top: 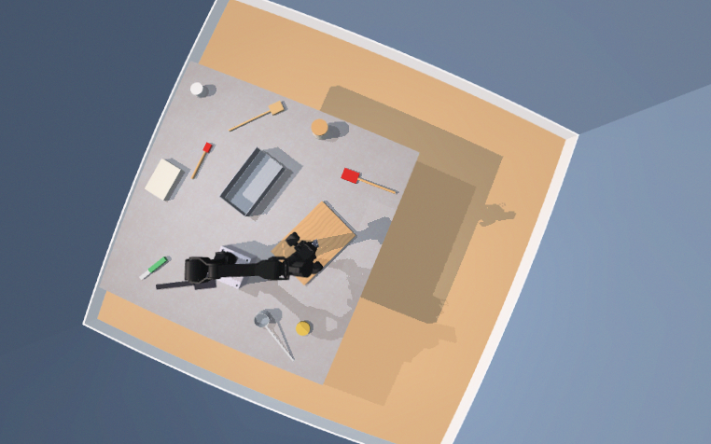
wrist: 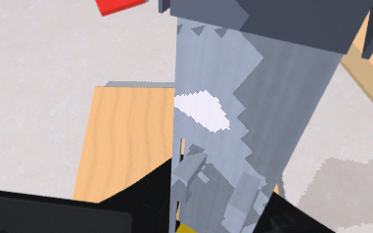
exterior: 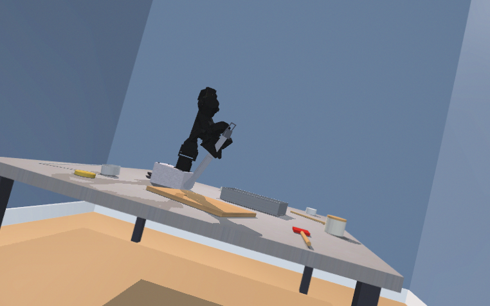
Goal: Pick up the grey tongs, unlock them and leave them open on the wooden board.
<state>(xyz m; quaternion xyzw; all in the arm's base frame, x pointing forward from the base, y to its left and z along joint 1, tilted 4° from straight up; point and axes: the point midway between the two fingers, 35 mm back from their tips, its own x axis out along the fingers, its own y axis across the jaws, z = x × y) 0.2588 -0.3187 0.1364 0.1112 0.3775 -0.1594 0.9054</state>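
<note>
My gripper tip is 30 mm below the yellow lock piece, 30 mm past it and 10 mm to the right of it. From my gripper tip the other things lie so: roasting tin (430 mm to the left, 150 mm below, 80 mm ahead); red-headed spatula (360 mm ahead, 180 mm below, 30 mm to the right); wooden board (180 mm below, 30 mm to the left, 30 mm behind).
</note>
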